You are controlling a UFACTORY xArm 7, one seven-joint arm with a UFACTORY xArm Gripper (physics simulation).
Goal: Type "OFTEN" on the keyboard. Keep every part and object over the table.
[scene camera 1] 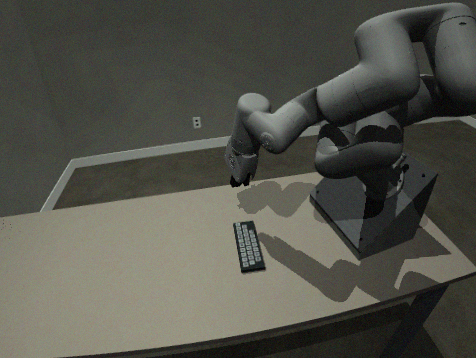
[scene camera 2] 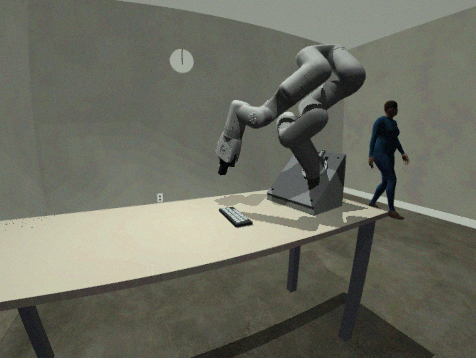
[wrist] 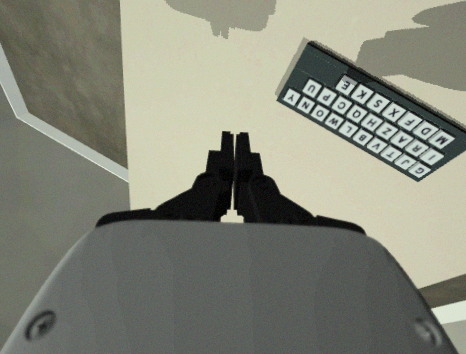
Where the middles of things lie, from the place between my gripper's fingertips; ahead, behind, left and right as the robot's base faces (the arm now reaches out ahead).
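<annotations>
Measured from my hand, I see the dark keyboard (scene camera 1: 249,252) 150 mm below and 100 mm to the left.
</annotations>
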